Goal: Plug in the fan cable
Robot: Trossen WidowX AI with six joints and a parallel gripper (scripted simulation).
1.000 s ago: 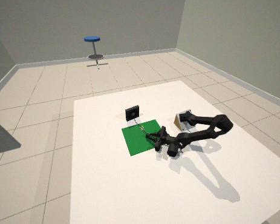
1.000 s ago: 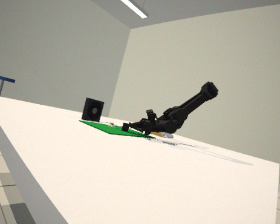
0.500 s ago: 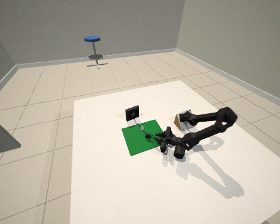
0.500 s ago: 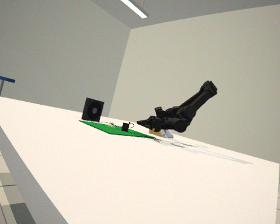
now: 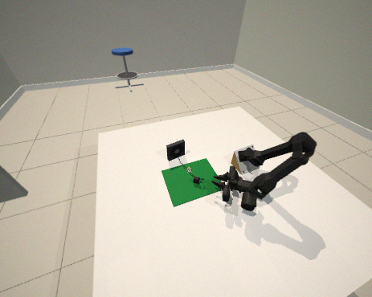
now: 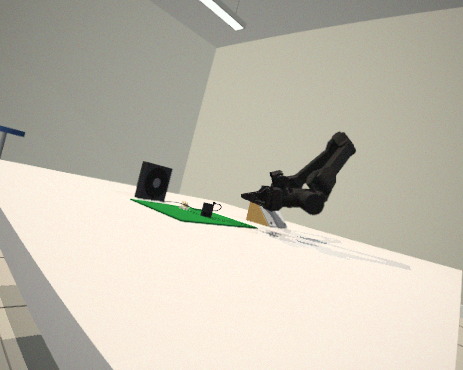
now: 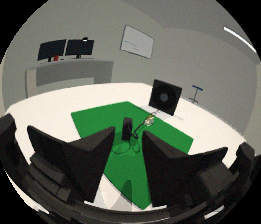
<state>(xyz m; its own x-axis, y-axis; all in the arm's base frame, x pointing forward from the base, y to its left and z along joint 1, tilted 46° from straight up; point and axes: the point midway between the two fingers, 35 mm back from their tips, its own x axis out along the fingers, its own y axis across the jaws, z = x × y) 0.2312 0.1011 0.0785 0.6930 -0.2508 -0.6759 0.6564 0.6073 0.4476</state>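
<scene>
My gripper tip is 60 mm to the left of the black plug, 60 mm short of it and 60 mm above it. Round my gripper tip: green board (100 mm below, 90 mm to the right, 80 mm ahead); then four-pin header (160 mm to the right, 90 mm below, 80 mm ahead); then black fan (280 mm to the right, 110 mm ahead, 30 mm below).
</scene>
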